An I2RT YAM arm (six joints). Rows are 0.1 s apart.
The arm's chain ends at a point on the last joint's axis. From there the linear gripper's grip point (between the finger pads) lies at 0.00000 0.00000 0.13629 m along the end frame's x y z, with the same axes.
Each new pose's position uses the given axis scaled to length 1; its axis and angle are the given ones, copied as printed.
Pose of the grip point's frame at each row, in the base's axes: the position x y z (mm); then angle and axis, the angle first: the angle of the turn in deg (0 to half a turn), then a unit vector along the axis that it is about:
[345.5, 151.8, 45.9, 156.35, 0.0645, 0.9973, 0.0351]
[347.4, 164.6, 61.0, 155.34, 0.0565, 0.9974, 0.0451]
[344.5, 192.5, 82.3, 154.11, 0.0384, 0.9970, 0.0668]
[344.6, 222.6, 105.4, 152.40, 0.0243, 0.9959, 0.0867]
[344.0, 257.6, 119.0, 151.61, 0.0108, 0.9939, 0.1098]
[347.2, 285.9, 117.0, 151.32, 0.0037, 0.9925, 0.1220]
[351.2, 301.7, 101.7, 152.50, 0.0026, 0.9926, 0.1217]
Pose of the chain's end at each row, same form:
[290.4, 146.2, 170.4, 156.35, 0.0645, 0.9973, 0.0351]
[290.0, 156.1, 184.3, 155.34, 0.0565, 0.9974, 0.0451]
[284.5, 177.5, 203.8, 154.11, 0.0384, 0.9970, 0.0668]
[281.2, 201.9, 224.2, 152.40, 0.0243, 0.9959, 0.0867]
[279.3, 230.3, 235.8, 151.61, 0.0108, 0.9939, 0.1098]
[282.2, 255.2, 232.8, 151.32, 0.0037, 0.9925, 0.1220]
[288.7, 270.8, 218.8, 152.50, 0.0026, 0.9926, 0.1217]

